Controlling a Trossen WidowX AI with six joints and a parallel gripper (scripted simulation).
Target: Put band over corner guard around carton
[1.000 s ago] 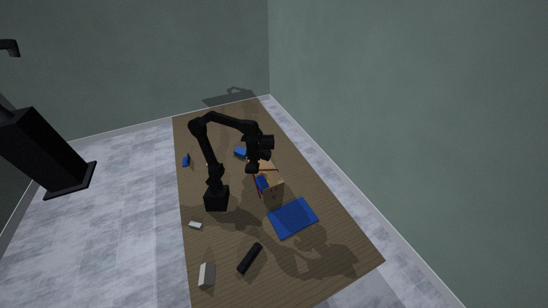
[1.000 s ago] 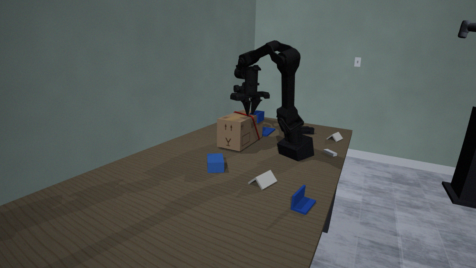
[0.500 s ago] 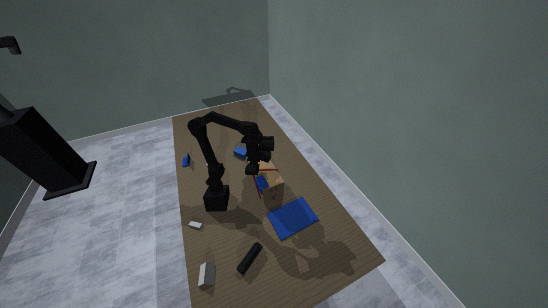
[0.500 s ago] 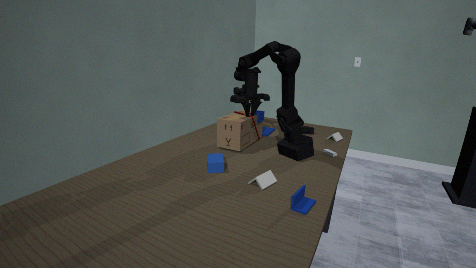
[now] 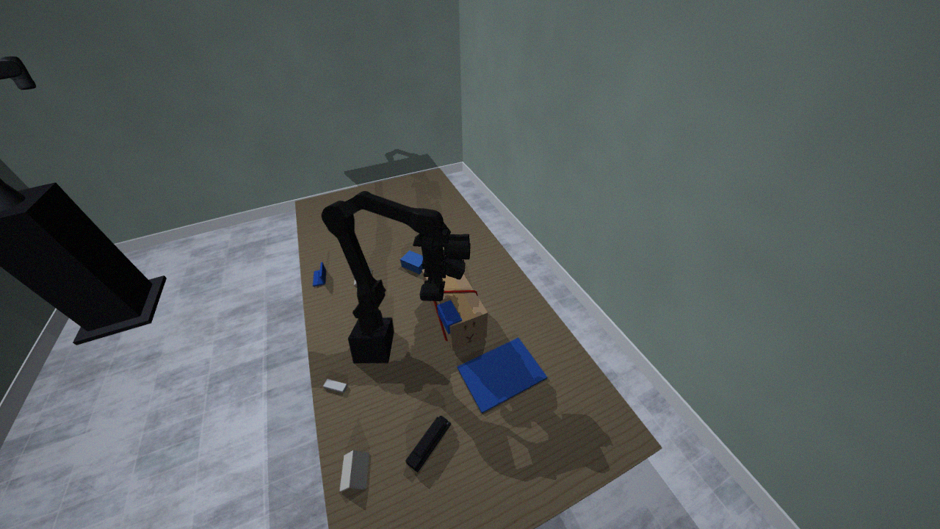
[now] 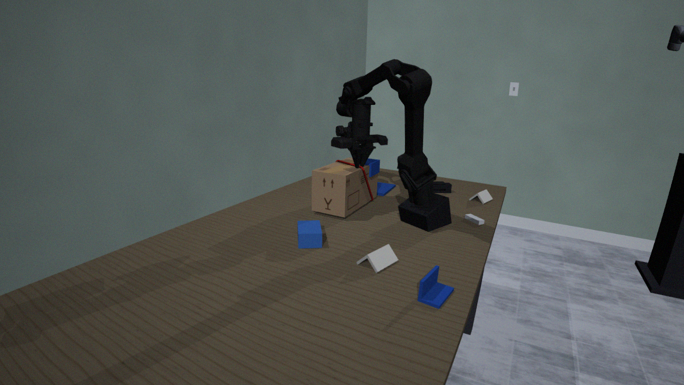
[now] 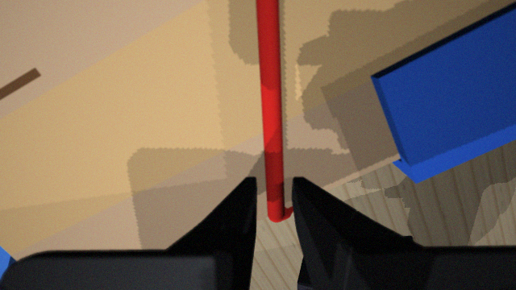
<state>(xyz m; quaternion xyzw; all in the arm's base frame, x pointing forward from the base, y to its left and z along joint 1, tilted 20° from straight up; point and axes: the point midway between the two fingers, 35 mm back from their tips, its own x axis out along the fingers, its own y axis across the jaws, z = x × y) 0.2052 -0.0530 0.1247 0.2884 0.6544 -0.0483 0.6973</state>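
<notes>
My gripper is now 100 mm above the cardboard carton, 50 mm short of it and 10 mm to the left of it. The rest, counted from my hand: blue block (290 mm to the left, 160 mm below); then flat blue mat (260 mm to the right, 170 mm below, 100 mm ahead).
</notes>
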